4 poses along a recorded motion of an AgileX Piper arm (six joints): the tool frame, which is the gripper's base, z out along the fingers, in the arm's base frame.
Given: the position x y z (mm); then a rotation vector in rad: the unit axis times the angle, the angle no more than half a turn.
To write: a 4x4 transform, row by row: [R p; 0 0 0 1], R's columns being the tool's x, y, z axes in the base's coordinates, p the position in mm. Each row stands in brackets. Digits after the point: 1 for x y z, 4 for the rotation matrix.
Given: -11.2, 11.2, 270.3, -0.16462, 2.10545, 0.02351
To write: [[-0.5060, -0.1273, 0.8531, -11.2], [-0.1082, 0.9906, 0.0836, 11.2], [-0.8557, -0.0500, -0.5150, 270.3], [0, 0, 0, 1]]
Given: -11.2, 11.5, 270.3, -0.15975, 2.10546, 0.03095
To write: [[-0.5063, -0.1268, 0.8530, -11.2], [-0.1017, 0.9910, 0.0870, 11.5], [-0.8564, -0.0427, -0.5146, 270.3], [0, 0, 0, 1]]
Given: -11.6, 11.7, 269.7, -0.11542, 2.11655, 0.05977
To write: [[-0.5180, -0.1067, 0.8487, -11.6], [-0.0587, 0.9943, 0.0892, 11.7], [-0.8534, -0.0036, -0.5213, 269.7], [0, 0, 0, 1]]
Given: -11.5, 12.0, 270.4, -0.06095, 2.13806, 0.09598
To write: [[-0.5386, -0.0815, 0.8386, -11.5], [-0.0060, 0.9957, 0.0929, 12.0], [-0.8425, 0.0450, -0.5368, 270.4], [0, 0, 0, 1]]
